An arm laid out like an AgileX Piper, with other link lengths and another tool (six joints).
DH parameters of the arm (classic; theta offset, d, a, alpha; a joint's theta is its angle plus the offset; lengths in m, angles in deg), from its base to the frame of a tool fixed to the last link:
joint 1: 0 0.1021 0 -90
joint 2: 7.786 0 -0.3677 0
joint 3: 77.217 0 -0.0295 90
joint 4: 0 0.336 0 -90
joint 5: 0 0 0 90
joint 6: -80.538 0 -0.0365 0
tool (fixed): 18.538 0.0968 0 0
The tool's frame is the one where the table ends.
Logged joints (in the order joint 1, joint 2, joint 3, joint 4, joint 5, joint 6), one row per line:
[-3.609 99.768 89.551 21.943 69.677 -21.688]
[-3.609 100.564 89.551 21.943 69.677 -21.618]
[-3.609 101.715 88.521 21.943 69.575 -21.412]
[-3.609 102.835 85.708 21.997 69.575 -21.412]
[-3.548 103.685 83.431 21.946 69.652 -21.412]
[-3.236 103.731 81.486 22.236 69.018 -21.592]
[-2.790 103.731 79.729 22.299 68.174 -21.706]
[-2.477 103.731 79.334 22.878 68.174 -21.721]
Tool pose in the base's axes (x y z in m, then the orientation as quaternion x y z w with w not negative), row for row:
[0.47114 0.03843 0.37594 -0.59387 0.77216 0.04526 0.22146]
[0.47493 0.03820 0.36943 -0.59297 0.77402 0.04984 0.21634]
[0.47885 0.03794 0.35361 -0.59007 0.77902 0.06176 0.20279]
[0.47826 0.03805 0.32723 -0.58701 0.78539 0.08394 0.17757]
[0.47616 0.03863 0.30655 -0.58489 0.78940 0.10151 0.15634]
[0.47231 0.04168 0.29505 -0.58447 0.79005 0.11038 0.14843]
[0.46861 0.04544 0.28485 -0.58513 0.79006 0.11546 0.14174]
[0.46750 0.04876 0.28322 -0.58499 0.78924 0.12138 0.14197]
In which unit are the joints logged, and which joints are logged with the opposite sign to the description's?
The joints are logged in degrees. Opposite sign: joint 3.
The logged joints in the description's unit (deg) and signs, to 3 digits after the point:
[-3.609 99.768 -89.551 21.943 69.677 -21.688]
[-3.609 100.564 -89.551 21.943 69.677 -21.618]
[-3.609 101.715 -88.521 21.943 69.575 -21.412]
[-3.609 102.835 -85.708 21.997 69.575 -21.412]
[-3.548 103.685 -83.431 21.946 69.652 -21.412]
[-3.236 103.731 -81.486 22.236 69.018 -21.592]
[-2.790 103.731 -79.729 22.299 68.174 -21.706]
[-2.477 103.731 -79.334 22.878 68.174 -21.721]

